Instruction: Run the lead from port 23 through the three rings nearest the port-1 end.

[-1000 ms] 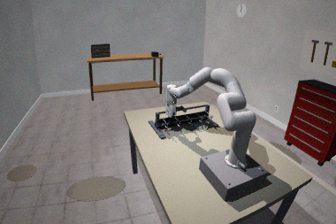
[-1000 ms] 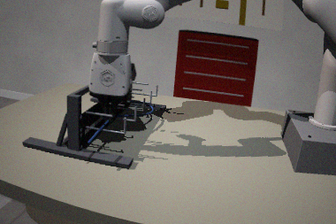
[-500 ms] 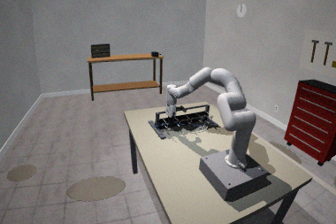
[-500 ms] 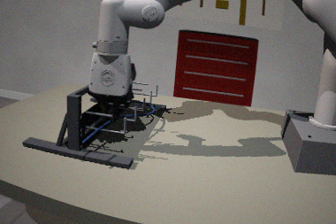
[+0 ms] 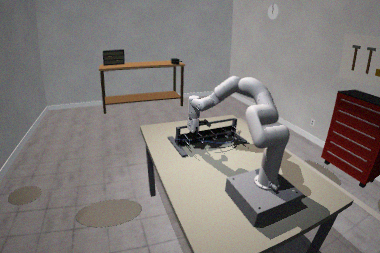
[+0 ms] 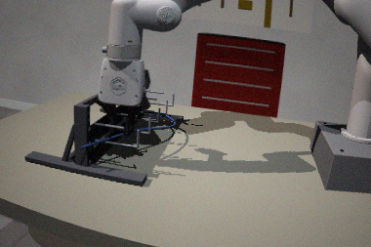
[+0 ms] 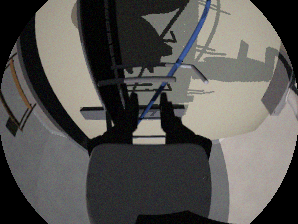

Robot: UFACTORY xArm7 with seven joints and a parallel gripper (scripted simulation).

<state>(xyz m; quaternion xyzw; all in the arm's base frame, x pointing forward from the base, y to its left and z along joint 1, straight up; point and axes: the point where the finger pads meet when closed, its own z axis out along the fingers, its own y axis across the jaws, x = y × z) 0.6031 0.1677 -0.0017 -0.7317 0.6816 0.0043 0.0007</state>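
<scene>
My gripper is now 7 cm short of the rack, 14 cm to the left of it and 2 cm above it.
</scene>
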